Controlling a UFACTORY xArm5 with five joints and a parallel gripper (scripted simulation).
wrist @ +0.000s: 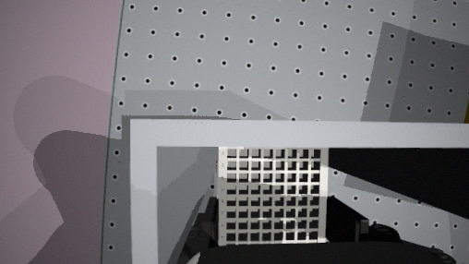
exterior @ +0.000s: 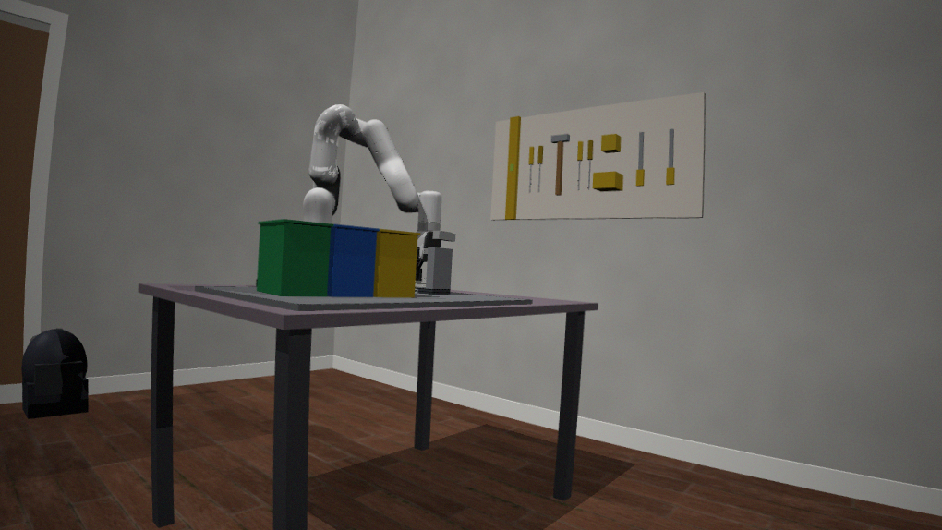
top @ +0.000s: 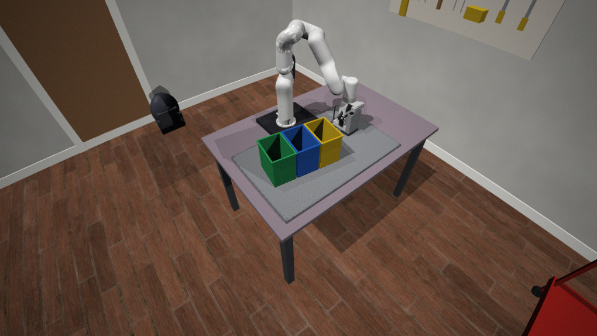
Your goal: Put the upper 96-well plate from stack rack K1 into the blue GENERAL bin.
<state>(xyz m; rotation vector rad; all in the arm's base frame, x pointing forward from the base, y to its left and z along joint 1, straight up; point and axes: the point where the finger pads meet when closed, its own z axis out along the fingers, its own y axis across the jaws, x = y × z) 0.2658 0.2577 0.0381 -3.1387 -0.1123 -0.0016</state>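
Right now my hand is 1 cm above the 96-well plate. Round my hand: green bin (54 cm to the right, 4 cm ahead, 4 cm above); blue bin (41 cm to the right, 6 cm ahead, 4 cm above); yellow bin (28 cm to the right, 9 cm ahead, 4 cm above).
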